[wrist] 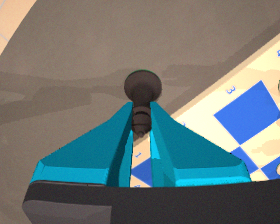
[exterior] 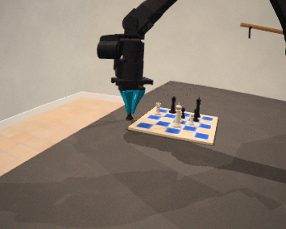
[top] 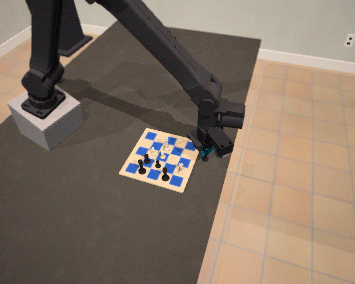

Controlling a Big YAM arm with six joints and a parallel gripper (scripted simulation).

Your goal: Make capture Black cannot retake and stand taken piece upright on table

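Right now the tall white piece is 13 cm behind my hand, 1 cm to the right of it and 1 cm above it. From my hand the other things lie so: blue-and-cream chessboard (13 cm behind, 5 cm to the right, 2 cm below); tall black piece (17 cm behind, 13 cm to the right, 1 cm above).
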